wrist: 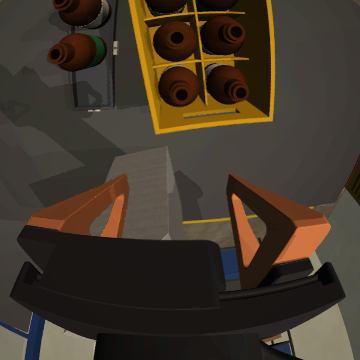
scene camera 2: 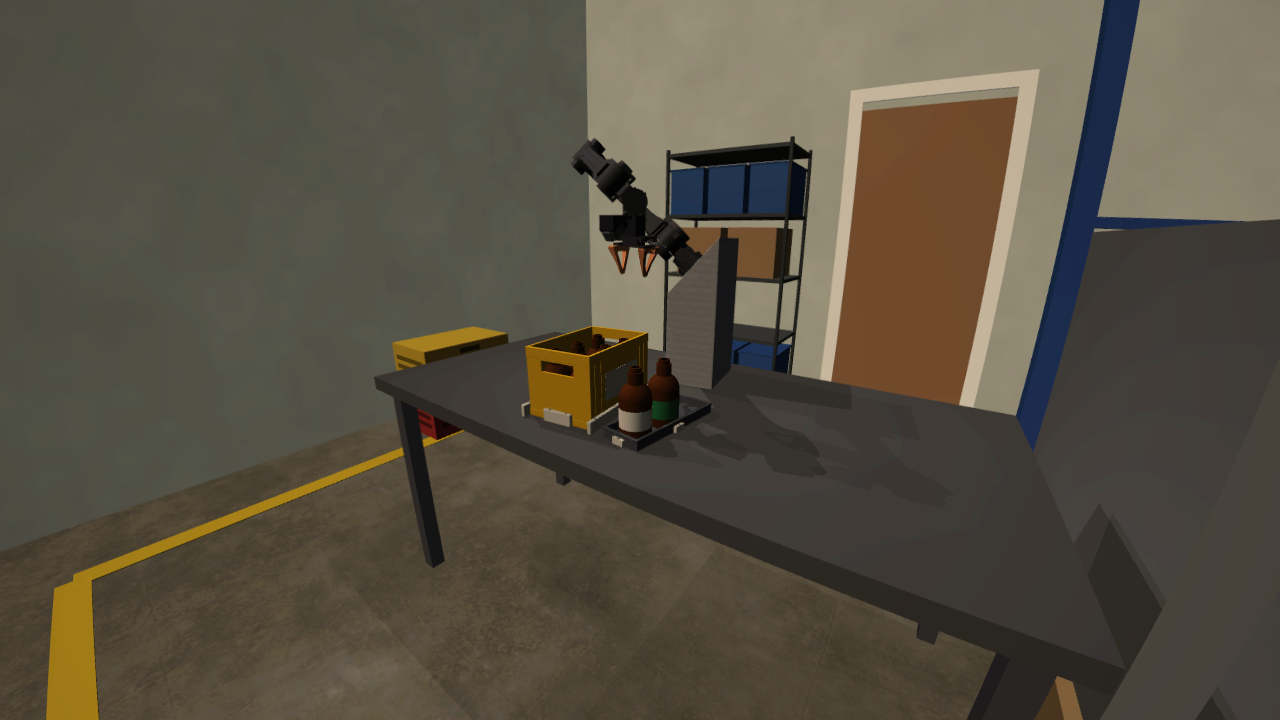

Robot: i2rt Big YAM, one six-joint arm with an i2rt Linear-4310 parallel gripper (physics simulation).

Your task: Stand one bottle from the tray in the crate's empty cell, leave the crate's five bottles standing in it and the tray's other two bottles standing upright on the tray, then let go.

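Places are measured from the arm's base along level axes (x ahead, y left, z up), in metres.
Pixels of known places: gripper, fingertip midpoint: [wrist: 177,181] [scene camera 2: 633,275]; arm's base, link origin: [scene camera 2: 698,272].
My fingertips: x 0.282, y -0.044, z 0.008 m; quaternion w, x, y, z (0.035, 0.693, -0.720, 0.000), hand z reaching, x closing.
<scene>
For each thing: its top centre in the pictures, then the offset to it from my fingertips. Level surfaces: height alone.
- yellow crate, top centre: [wrist: 208,31] [scene camera 2: 590,339] 0.114 m ahead, 0.052 m right, 0.154 m down
- near-left bottle, top centre: [wrist: 181,94] 0.023 m ahead, 0.015 m right, 0.167 m down
- near-right bottle, top centre: [wrist: 240,92] [scene camera 2: 597,334] 0.027 m ahead, 0.103 m right, 0.167 m down
- dark tray, top centre: [wrist: 89,49] [scene camera 2: 660,414] 0.117 m ahead, 0.164 m left, 0.304 m down
- white-labelled bottle, top centre: [scene camera 2: 635,367] 0.202 m ahead, 0.150 m left, 0.170 m down
- green-labelled bottle, top centre: [wrist: 54,53] [scene camera 2: 664,359] 0.115 m ahead, 0.168 m left, 0.170 m down
- table, surface height: 0.330 m down
The yellow crate [scene camera 2: 559,389] [wrist: 255,114] stands on the table. In the wrist view its cells in sight, in two columns, each hold a brown bottle, such as the near-left bottle [wrist: 178,86] and the near-right bottle [wrist: 226,82]; the two farthest are cut off by the frame. The dark tray [scene camera 2: 657,436] [wrist: 92,92] lies beside the crate. On it stand a white-labelled bottle [scene camera 2: 635,404] [wrist: 82,9] and a green-labelled bottle [scene camera 2: 663,392] [wrist: 77,51], both upright; the tray's near end is bare. My gripper [scene camera 2: 633,274] [wrist: 177,181] is open and empty, high above the table, clear of the crate.
The grey arm pedestal [scene camera 2: 696,322] [wrist: 145,187] stands behind the crate and tray. Pale locating brackets [scene camera 2: 556,417] sit around the crate's base on the table [scene camera 2: 850,501]. A shelf rack [scene camera 2: 791,179] with boxes stands behind the arm. A yellow crate [scene camera 2: 452,342] is beyond the table's left end.
</scene>
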